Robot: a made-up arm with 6 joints. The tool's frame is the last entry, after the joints.
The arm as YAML. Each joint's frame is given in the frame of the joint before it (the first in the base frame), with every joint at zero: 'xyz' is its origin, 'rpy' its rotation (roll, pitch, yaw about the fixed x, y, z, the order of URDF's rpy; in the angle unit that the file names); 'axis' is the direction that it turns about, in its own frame. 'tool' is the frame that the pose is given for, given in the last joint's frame.
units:
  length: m
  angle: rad
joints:
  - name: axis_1
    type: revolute
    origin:
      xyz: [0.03, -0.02, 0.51]
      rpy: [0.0, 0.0, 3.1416]
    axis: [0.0, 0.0, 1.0]
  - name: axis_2
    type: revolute
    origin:
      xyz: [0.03, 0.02, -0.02]
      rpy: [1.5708, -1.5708, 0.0]
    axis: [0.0, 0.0, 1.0]
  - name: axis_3
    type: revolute
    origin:
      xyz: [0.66, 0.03, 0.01]
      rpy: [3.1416, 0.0, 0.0]
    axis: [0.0, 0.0, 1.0]
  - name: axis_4
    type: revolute
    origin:
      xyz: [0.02, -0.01, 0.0]
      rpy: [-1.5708, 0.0, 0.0]
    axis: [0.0, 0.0, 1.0]
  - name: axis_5
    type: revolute
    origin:
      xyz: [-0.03, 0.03, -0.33]
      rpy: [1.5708, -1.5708, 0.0]
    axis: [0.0, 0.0, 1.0]
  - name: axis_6
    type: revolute
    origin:
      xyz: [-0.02, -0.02, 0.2]
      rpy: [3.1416, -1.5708, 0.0]
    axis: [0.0, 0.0, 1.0]
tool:
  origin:
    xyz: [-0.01, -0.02, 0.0]
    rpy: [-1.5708, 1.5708, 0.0]
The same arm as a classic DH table. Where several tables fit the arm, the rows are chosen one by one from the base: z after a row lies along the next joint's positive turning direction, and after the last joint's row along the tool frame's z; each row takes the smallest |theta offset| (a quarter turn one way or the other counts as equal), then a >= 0, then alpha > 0; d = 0 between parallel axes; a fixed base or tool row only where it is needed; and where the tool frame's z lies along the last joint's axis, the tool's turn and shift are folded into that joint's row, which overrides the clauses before.
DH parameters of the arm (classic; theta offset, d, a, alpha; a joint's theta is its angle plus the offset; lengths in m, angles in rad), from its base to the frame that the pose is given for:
base (fixed): -0.5880 0.0000 0.0361 0.0000
axis_1: 0.5880 0.4900 -0.0300 -1.5708
axis_2: -1.5254 0.0000 0.6607 3.1416
axis_3: 0.0454 0.0100 0.0200 -1.5708
axis_4: 0.0000 -0.3400 -0.0300 1.5708
axis_5: 0.0000 0.1700 0.0200 -1.5708
axis_6: 1.5708 -0.0200 0.0100 1.5708
tool (fixed): -1.5708 -0.0200 0.0000 0.0000

